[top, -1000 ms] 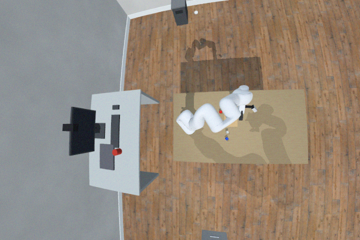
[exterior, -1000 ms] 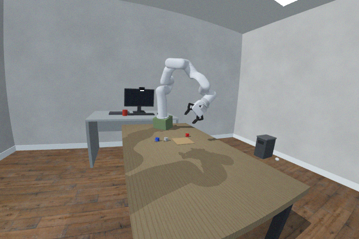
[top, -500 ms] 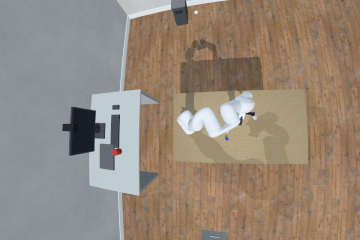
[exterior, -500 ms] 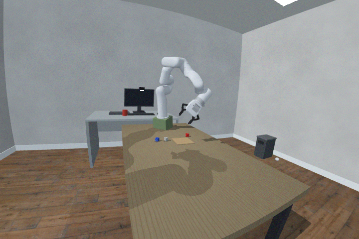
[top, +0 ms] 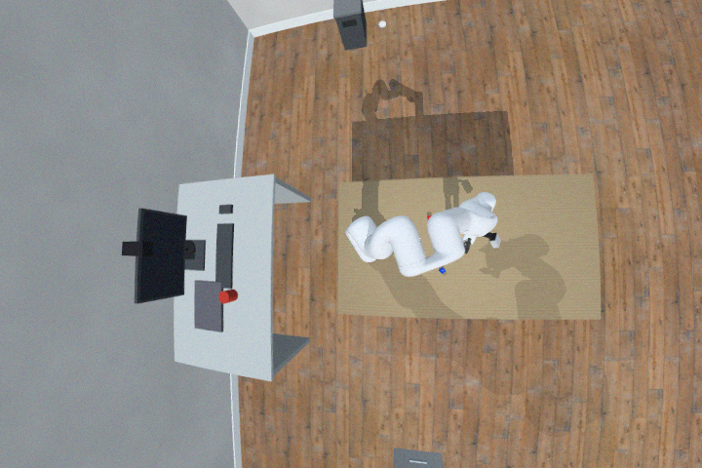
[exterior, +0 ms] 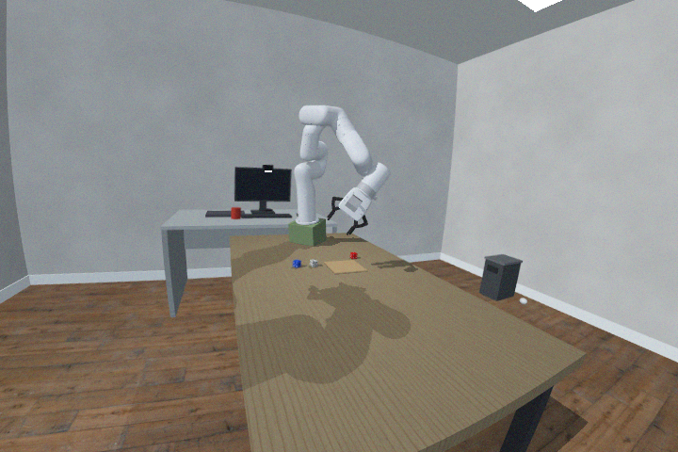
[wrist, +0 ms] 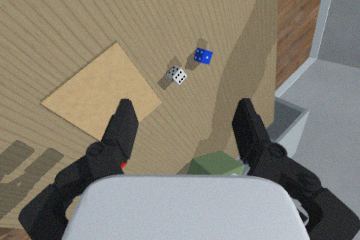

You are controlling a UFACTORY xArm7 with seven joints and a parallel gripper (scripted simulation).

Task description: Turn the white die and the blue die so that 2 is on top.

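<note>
The blue die is 170 mm below my hand, 140 mm to the right of it and 70 mm behind it. From my hand the other things lie so: red die: 170 mm below, 150 mm behind, 130 mm to the left; then white die: 170 mm below, 70 mm to the right, 70 mm behind; then tan mat: 180 mm below, 50 mm to the left, 40 mm behind.
</note>
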